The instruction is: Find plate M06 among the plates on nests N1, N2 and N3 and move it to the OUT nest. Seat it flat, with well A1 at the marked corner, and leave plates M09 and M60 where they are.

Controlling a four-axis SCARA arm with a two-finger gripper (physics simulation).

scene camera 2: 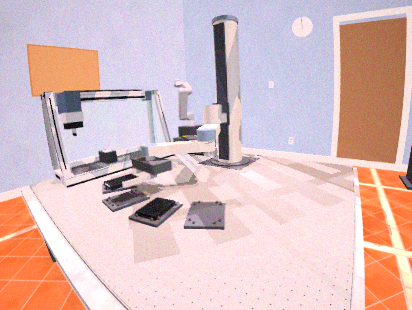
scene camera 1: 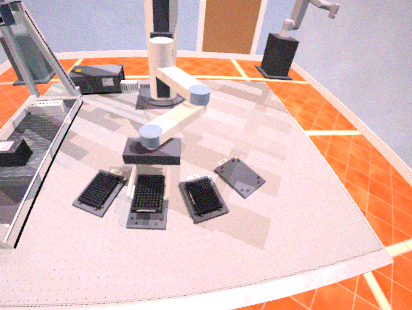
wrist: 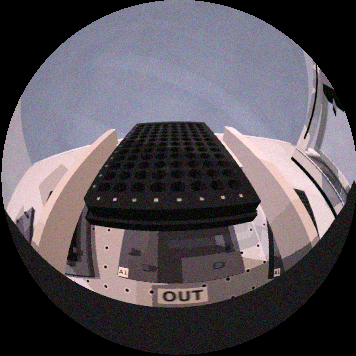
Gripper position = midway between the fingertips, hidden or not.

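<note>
My gripper point(scene camera 1: 147, 198) point(scene camera 2: 116, 181), visible. Grey nest labelled N1 point(scene camera 1: 245, 181) point(scene camera 2: 202, 214), visible. OUT label point(wrist: 196, 294), likewise.
</note>
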